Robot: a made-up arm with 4 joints.
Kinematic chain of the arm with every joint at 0, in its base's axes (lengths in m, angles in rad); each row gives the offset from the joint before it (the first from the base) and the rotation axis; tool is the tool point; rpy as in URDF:
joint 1: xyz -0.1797 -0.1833 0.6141 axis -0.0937 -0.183 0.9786
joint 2: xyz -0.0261 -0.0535 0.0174 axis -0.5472 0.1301 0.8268
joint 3: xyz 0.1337 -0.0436 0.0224 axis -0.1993 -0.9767 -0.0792
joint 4: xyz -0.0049 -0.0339 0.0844 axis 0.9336 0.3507 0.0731
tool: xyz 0.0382 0.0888 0.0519 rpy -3.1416 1.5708 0
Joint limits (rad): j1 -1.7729..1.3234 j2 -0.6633..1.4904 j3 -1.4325..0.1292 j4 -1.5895..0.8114
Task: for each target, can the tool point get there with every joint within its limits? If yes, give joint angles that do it. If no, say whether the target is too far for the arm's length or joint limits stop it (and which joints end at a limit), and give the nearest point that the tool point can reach.
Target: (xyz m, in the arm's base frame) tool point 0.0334 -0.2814 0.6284
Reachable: yes | joints -1.5044 1.2072 -0.4168 0.5736
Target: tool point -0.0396 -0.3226 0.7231
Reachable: yes | joints -1.1153 0.4620 -0.2311 0.1089
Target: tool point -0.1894 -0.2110 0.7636
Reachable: no: joint limits stop it (at a limit: joint 3) | nearest point -0.0553 -0.2050 0.7718 | short by 0.134 m
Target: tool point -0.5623 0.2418 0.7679
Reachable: no: too far | nearest point -0.3200 0.0205 0.6693 | short by 0.343 m
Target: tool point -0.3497 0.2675 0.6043
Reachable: no: too far | nearest point -0.2618 0.0704 0.6149 | short by 0.216 m
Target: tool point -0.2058 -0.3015 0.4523
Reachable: no: joint limits stop it (at a limit: joint 1, joint 4) | nearest point -0.1706 -0.2814 0.5512 | short by 0.107 m
